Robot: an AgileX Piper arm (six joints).
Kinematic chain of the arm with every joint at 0, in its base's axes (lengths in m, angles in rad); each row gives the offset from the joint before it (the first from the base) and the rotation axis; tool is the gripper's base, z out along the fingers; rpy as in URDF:
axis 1: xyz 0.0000 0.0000 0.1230 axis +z
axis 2: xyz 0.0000 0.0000 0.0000 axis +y
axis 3: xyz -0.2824 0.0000 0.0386 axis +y
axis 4: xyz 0.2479 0.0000 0.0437 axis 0.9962 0 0.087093
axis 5: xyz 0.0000 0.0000 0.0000 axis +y
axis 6: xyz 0.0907 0.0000 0.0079 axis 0.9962 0 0.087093
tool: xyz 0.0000 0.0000 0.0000 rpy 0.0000 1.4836 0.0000
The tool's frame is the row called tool.
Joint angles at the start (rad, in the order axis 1, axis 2, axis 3, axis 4, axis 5, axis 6):
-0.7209 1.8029 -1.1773 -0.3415 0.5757 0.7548
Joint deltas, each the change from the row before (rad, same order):
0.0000 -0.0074 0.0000 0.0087 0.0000 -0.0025
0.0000 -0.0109 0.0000 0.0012 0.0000 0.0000
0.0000 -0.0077 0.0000 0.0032 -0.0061 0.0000
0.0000 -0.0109 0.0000 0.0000 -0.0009 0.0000
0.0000 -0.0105 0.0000 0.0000 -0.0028 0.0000
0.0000 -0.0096 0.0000 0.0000 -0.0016 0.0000
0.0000 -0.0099 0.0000 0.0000 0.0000 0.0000
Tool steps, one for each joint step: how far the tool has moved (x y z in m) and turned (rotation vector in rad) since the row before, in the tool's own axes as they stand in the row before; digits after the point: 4 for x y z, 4 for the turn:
-0.0006 0.0002 -0.0027 -0.0067 -0.0033 0.0061
-0.0013 -0.0001 -0.0039 -0.0053 -0.0091 0.0029
-0.0012 0.0004 -0.0028 -0.0089 -0.0100 0.0040
-0.0014 0.0000 -0.0039 -0.0055 -0.0102 0.0019
-0.0015 0.0001 -0.0038 -0.0066 -0.0113 0.0018
-0.0013 0.0000 -0.0034 -0.0054 -0.0096 0.0017
-0.0012 -0.0001 -0.0036 -0.0044 -0.0087 0.0017

